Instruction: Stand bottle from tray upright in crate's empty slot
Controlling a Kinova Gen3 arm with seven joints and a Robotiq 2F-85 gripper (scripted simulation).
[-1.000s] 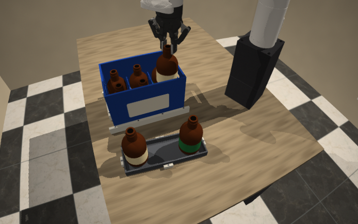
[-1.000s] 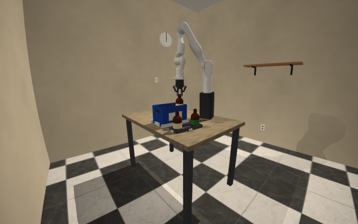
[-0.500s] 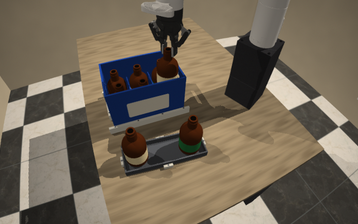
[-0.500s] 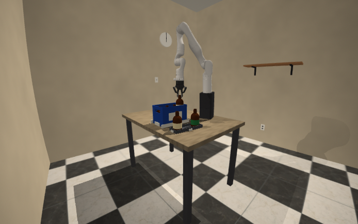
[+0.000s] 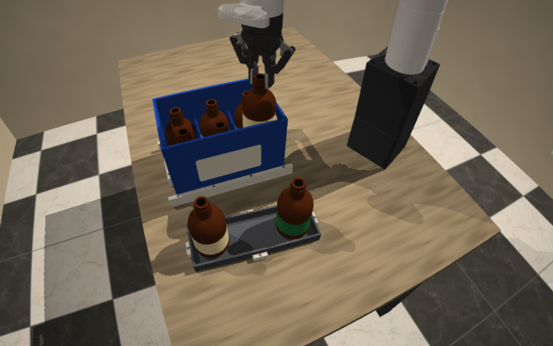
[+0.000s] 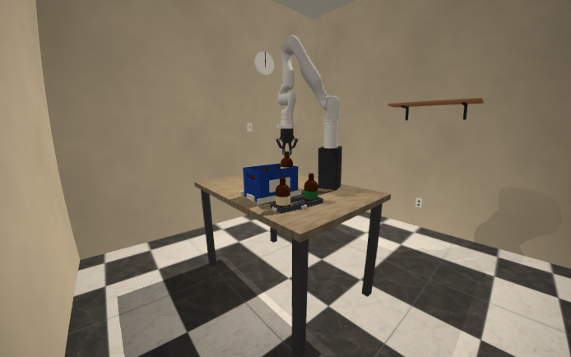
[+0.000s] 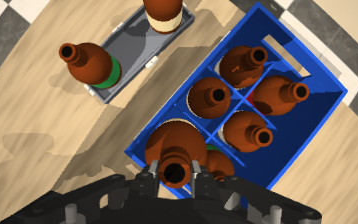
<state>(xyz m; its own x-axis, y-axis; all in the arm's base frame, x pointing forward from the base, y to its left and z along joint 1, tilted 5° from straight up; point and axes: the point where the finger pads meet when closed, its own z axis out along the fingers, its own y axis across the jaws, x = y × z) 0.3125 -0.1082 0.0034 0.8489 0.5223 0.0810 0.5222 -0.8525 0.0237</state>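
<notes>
The blue crate is 170 mm below my hand, 90 mm ahead of it and 50 mm to the right of it. Also, from my hand: dark grey tray: 250 mm below, 180 mm to the left, 120 mm ahead.
</notes>
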